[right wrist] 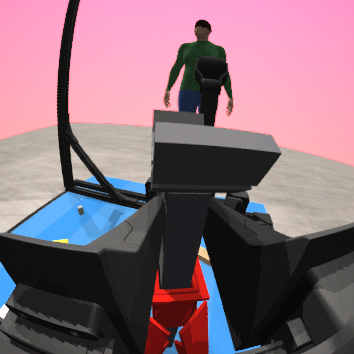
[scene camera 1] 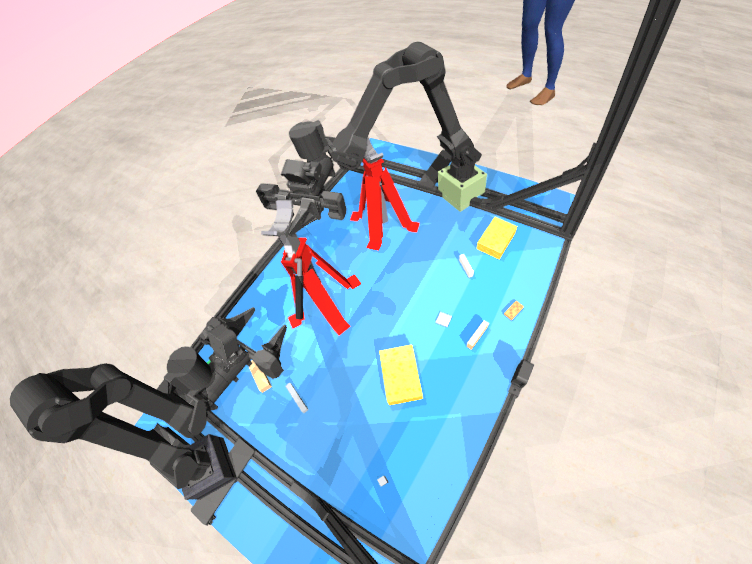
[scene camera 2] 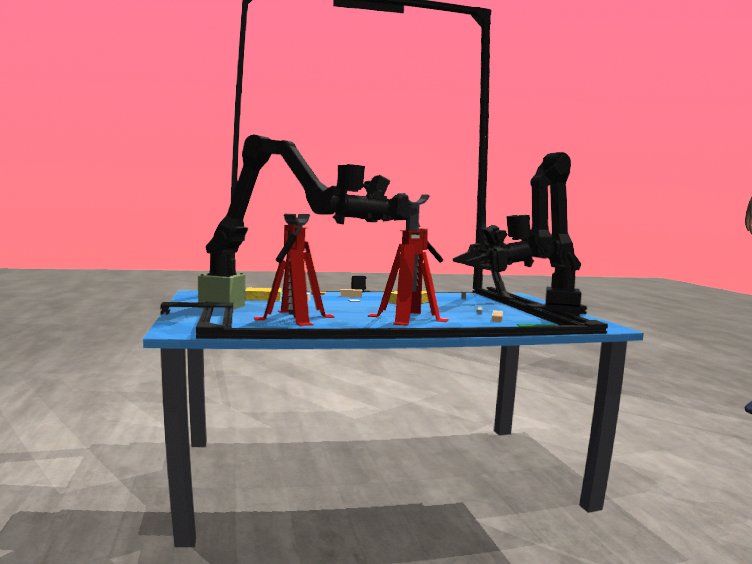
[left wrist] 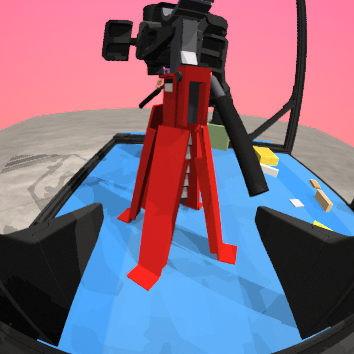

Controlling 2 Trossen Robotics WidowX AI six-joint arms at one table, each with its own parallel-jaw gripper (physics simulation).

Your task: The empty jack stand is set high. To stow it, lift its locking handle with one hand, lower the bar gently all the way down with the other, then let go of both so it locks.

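The near red jack stand [scene camera 1: 324, 297] [scene camera 2: 403, 273] [left wrist: 162, 165] [right wrist: 172, 311] stands upright, its grey bar [scene camera 2: 414, 217] [right wrist: 184, 240] raised with the saddle [scene camera 1: 283, 215] [scene camera 2: 420, 199] on top. Its black handle [scene camera 1: 299, 294] [scene camera 2: 434, 251] [left wrist: 241, 147] slants downward from the stand's head. My right gripper [scene camera 2: 413, 212] [right wrist: 180, 203] is shut on the bar just under the saddle. My left gripper [scene camera 1: 266, 321] [scene camera 2: 459, 259] [left wrist: 181, 213] is open and empty, a little apart from the stand on the handle's side, its fingertips lower than the handle in the left wrist view.
A second red jack stand [scene camera 1: 374, 209] [scene camera 2: 296, 273] stands nearby, its saddle lower. Yellow blocks [scene camera 1: 400, 374] [scene camera 1: 496, 237], a tan block [scene camera 1: 259, 376], a white stick [scene camera 1: 296, 397] and other small pieces lie on the blue table. A green box [scene camera 1: 462, 186] [scene camera 2: 221, 290] surrounds the right arm's base.
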